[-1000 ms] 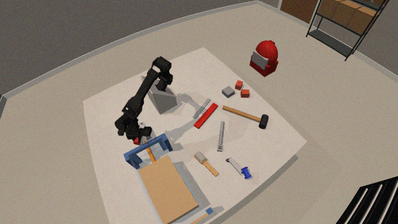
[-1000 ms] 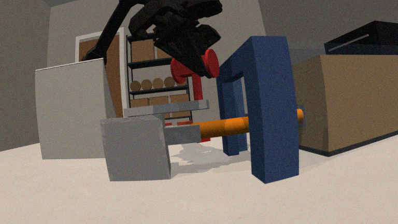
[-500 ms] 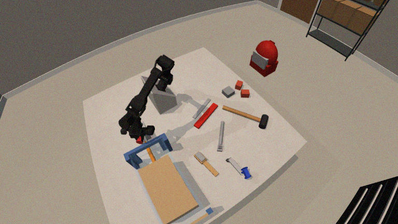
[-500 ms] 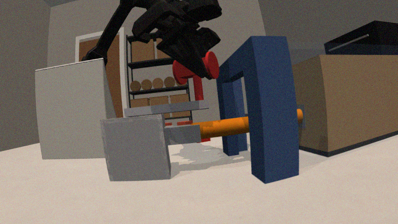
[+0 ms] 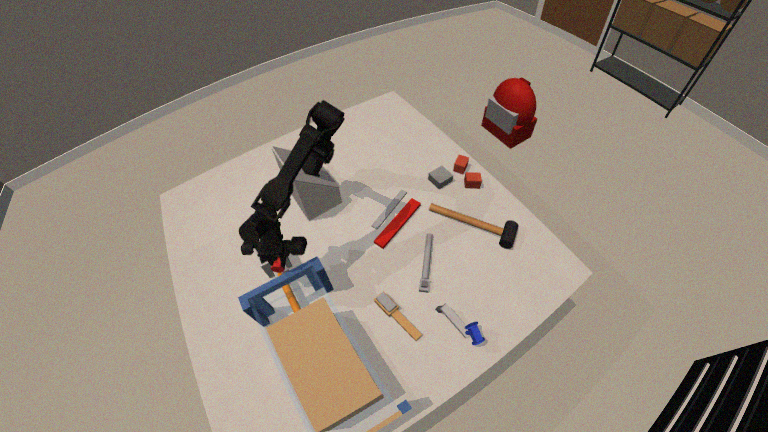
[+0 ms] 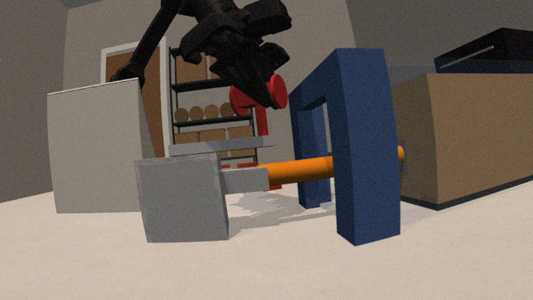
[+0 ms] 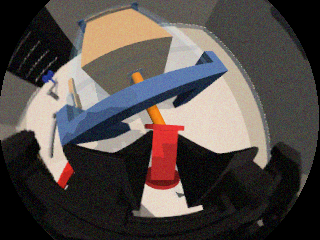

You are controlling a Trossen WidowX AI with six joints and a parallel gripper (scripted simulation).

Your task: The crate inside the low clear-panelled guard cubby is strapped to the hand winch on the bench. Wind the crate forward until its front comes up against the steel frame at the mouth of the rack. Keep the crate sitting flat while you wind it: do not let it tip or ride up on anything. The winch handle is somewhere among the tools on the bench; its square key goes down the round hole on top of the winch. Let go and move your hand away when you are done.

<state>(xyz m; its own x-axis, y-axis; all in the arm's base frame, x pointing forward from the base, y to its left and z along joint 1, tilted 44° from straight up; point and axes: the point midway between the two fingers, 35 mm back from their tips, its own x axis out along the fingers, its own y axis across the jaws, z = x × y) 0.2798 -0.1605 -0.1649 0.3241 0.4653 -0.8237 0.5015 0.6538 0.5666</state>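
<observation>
Right now my gripper tip is 50 mm past the red-knobbed crank and 30 mm above it. From my gripper tip the other things lie so: grey winch: 130 mm behind, 20 mm to the right, 100 mm below; red knob: 20 mm behind, 10 mm to the left; blue steel frame: 50 mm ahead, 10 mm to the right, 30 mm below.
</observation>
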